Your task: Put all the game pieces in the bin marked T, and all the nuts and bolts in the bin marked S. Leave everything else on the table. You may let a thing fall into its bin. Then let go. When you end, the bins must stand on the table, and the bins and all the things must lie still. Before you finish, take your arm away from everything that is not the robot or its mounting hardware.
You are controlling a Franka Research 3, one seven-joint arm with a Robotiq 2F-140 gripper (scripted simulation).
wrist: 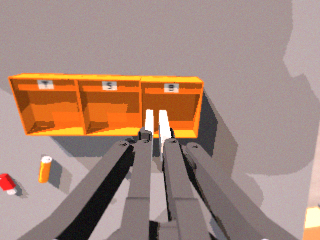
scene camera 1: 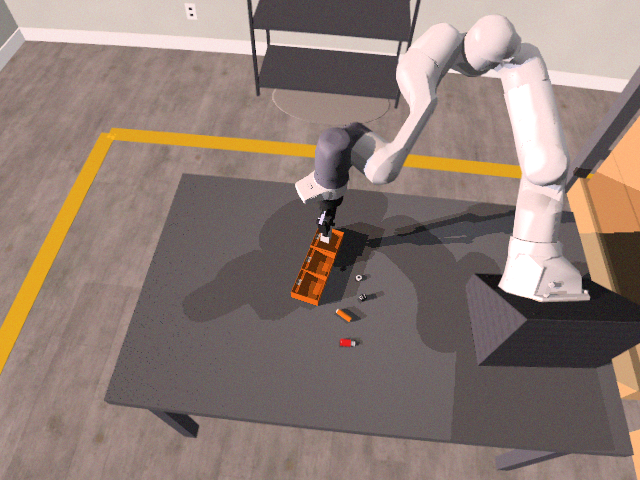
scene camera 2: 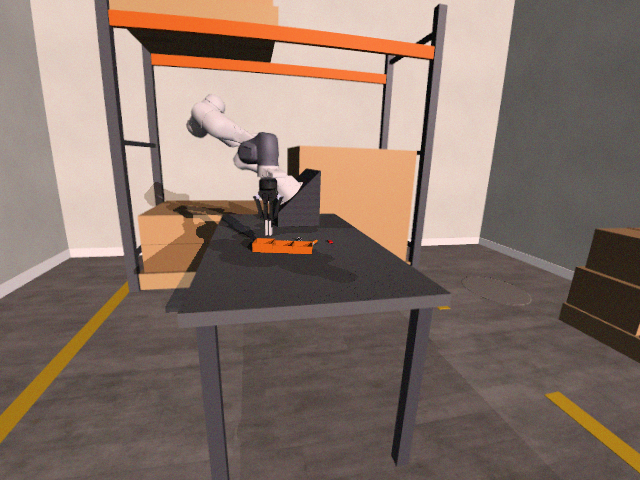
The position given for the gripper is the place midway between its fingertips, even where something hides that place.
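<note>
The gripper appears in scene camera 2 (scene camera 2: 268,234) and also in the wrist view (wrist: 155,120). With it in the scene is an orange bin tray (scene camera 1: 315,271), which scene camera 2 (scene camera 2: 264,245) and the wrist view (wrist: 79,104) show too.
</note>
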